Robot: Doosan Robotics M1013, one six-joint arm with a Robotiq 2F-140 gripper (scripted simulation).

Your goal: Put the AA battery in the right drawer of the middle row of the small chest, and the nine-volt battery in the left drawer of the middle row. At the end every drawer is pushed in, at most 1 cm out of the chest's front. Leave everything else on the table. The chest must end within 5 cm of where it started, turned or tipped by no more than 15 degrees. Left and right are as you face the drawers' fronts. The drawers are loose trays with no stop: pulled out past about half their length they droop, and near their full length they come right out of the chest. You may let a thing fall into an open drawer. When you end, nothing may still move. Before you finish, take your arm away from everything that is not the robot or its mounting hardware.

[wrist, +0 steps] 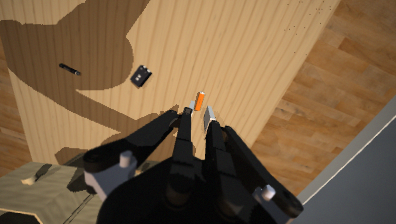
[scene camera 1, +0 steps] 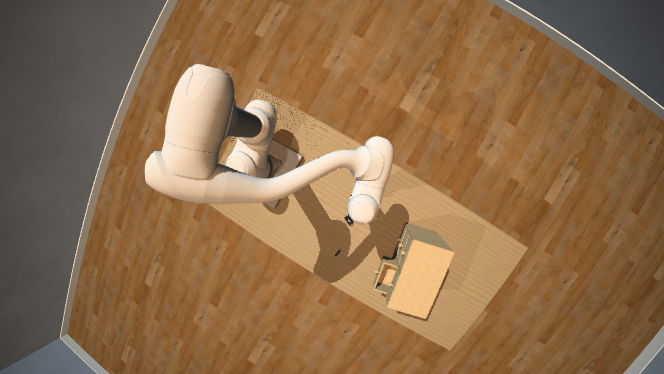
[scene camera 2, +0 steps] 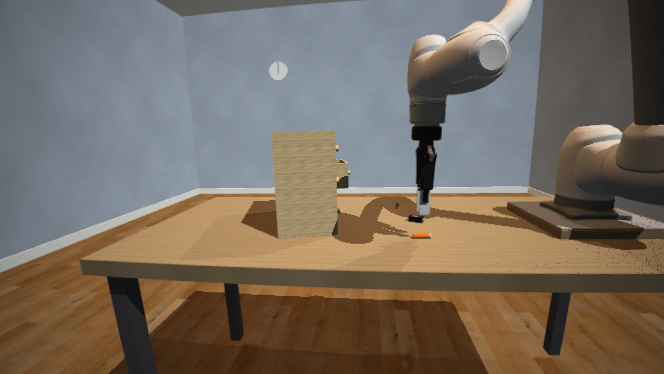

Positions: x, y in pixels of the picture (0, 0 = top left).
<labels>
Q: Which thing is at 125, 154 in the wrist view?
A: My gripper.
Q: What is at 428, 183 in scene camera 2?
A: My gripper.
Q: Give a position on a small wooden chest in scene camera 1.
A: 428, 259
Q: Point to a small wooden chest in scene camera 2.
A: At 304, 162
</labels>
